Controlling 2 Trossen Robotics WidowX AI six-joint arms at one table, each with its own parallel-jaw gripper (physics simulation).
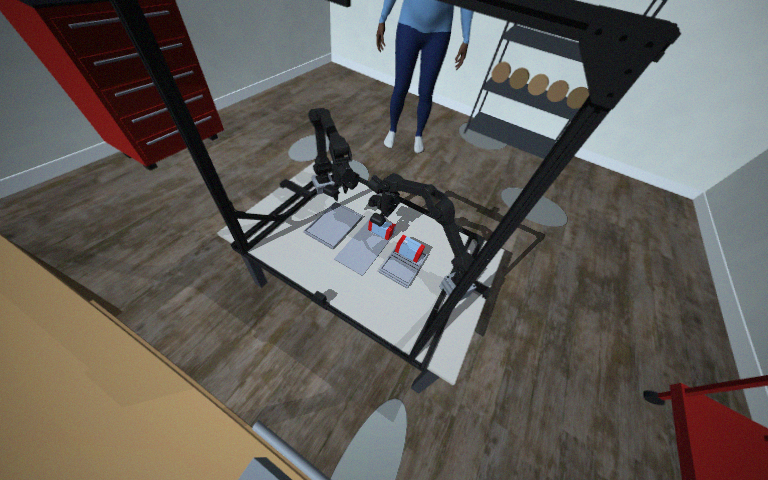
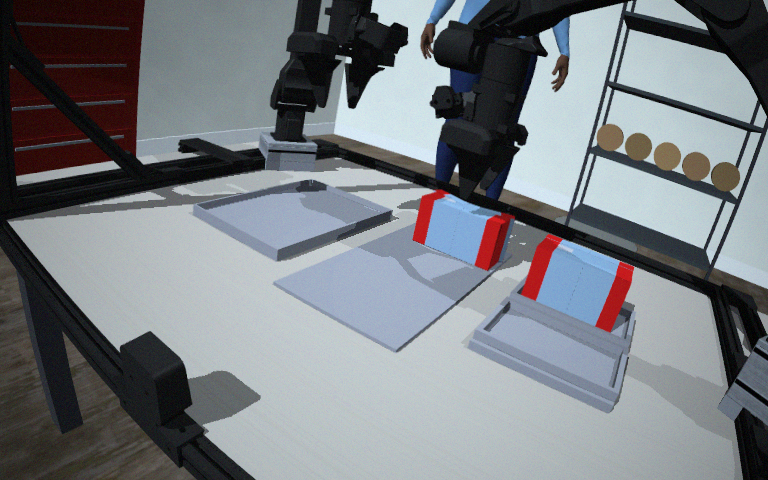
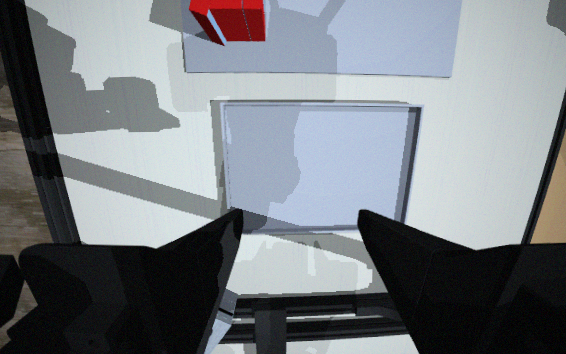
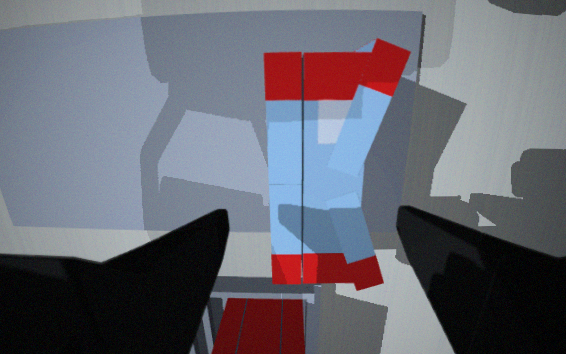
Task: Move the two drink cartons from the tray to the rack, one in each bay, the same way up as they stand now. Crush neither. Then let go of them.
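Pixels of known places: left gripper, fingertip midpoint: [image 1: 341, 197] [image 2: 337, 108] [image 3: 300, 216]; right gripper, fingertip midpoint: [image 2: 474, 193] [image 4: 312, 218]; left arm's base, link origin: [image 1: 322, 179] [image 2: 287, 138].
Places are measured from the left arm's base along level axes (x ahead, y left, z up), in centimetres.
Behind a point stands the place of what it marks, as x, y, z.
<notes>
One light-blue carton with red ends [image 1: 380, 228] {44.5, 13.7, 0.7} [image 2: 455, 229] {43.8, 13.3, -1.2} [image 3: 235, 22] {37.3, 12.3, -0.7} [image 4: 285, 150] {41.9, 13.1, 1.6} rests on a flat grey board [image 1: 356, 257] {52.2, -2.4, -5.1} [image 2: 351, 294] {52.3, -4.5, -5.2} [image 3: 375, 40] {46.3, -1.1, -5.2} [image 4: 90, 100] {47.6, -0.5, -5.2}; one long side looks bent inward. The other carton [image 1: 408, 249] {61.6, 19.7, 1.8} [image 2: 577, 283] {61.6, 19.5, -0.3} [image 4: 265, 325] {54.6, 19.1, -1.1} is in the far bay of the rack [image 1: 394, 277] {69.6, 8.7, -3.8} [image 2: 543, 366] {69.4, 8.5, -4.2} [image 4: 250, 285] {54.7, 17.3, -4.4}; the near bay is empty. The walled tray [image 1: 318, 238] {34.8, -14.9, -5.2} [image 2: 237, 233] {37.1, -14.7, -4.7} [image 3: 417, 145] {39.0, -13.4, -4.0} is empty. My right gripper [image 2: 477, 191] {43.3, 15.3, 3.9} [image 4: 312, 218] {43.3, 15.3, 3.9} is open above the board's carton. My left gripper [image 2: 337, 105] {27.2, -0.1, 10.9} [image 3: 300, 216] {27.2, -0.1, 10.9} is open, high behind the tray.
Black frame rails [image 2: 73, 305] {51.3, -34.1, -6.1} edge the table, with frame posts rising above it. A black block [image 2: 154, 376] {68.6, -24.9, -0.4} stands on the front rail. A person [image 1: 421, 73] stands behind the table, and shelves [image 1: 526, 93] stand against the wall.
</notes>
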